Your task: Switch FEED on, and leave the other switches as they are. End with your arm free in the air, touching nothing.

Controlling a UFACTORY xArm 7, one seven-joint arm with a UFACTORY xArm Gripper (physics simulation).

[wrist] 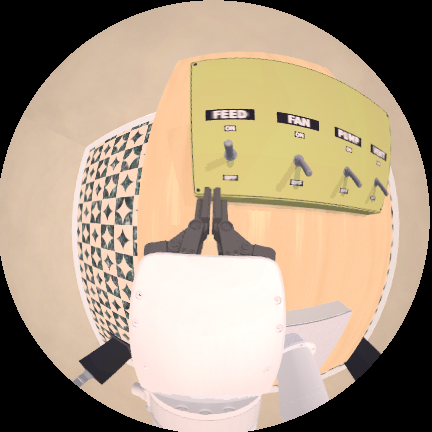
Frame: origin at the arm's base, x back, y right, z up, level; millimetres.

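Seen in the pictures: gripper, fingertip midpoint: (211, 196); arm's base at its link origin: (292, 355).
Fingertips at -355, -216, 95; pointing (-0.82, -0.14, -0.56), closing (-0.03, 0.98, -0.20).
Pixels of each thing's top centre, then the offset from my fingertips to it, as dx, dy, dz. Level surfaces: height alone.
- FEED lever at its top centre: (227, 140) -82, +12, -18
- FAN lever at its top centre: (308, 161) -69, +132, -31
- PUMP lever at its top centre: (359, 174) -69, +252, -31
- VENT lever at its top centre: (387, 186) -69, +372, -31
- light wooden table top at its surface level: dz -163
A yellow-green switch panel (260, 90) lies in the upper right of the wrist view. The FEED lever (229, 148) is at its left and leans up toward its ON label. The FAN lever (303, 165), the PUMP lever (353, 177) and the VENT lever (381, 186) all lean down toward their OFF labels. My gripper (211, 196) is shut and empty. Its fingertips show at the panel's lower left edge, below the FEED lever and apart from it. How high they are above the surface is hard to tell.
The panel sits on a light wooden table top (165, 165). A green-and-white patterned mat (107, 220) lies at the left. A grey block-like base (320, 325) shows at the lower right, by the arm. Dark objects (106, 359) (363, 360) show at both lower sides.
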